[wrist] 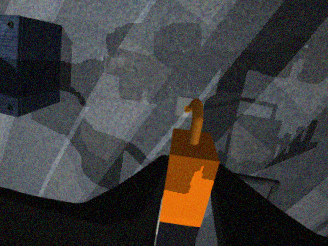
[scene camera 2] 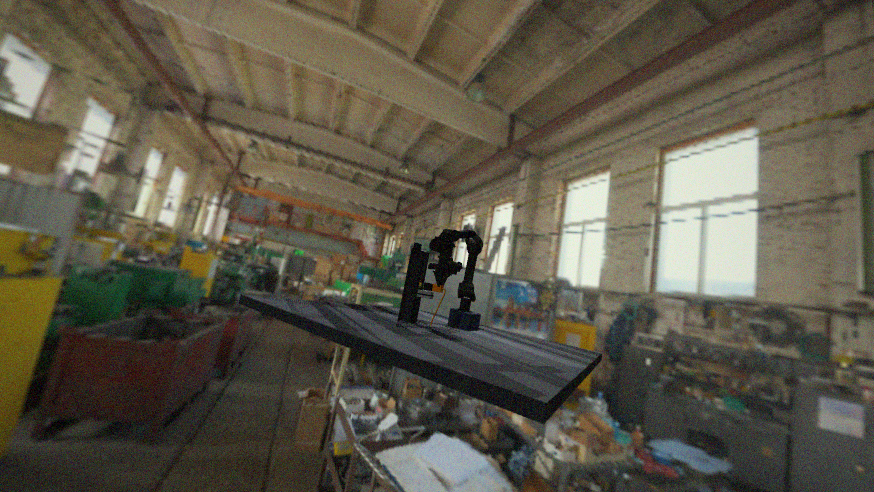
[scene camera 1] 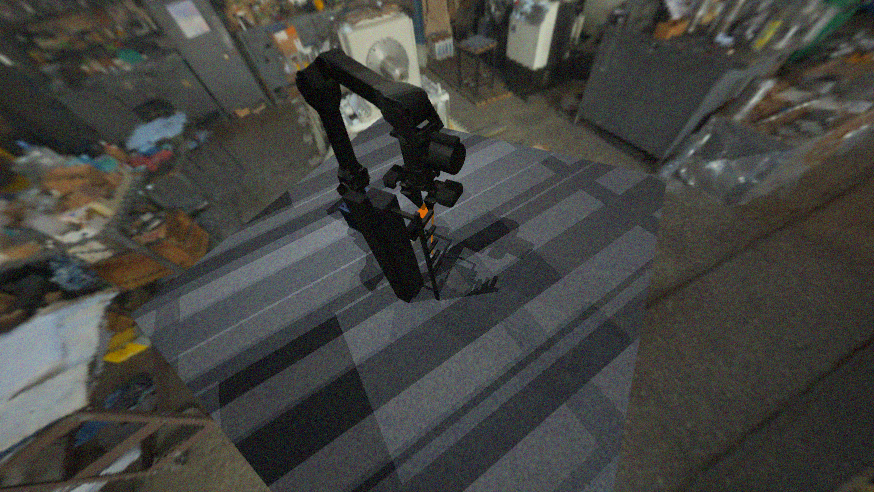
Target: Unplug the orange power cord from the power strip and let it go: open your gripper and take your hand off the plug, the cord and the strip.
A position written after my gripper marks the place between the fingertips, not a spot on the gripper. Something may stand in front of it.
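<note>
It is my gripper (scene camera 1: 426, 209) that I see here, and the wrist view shows me my gripper (wrist: 190, 166) too.
</note>
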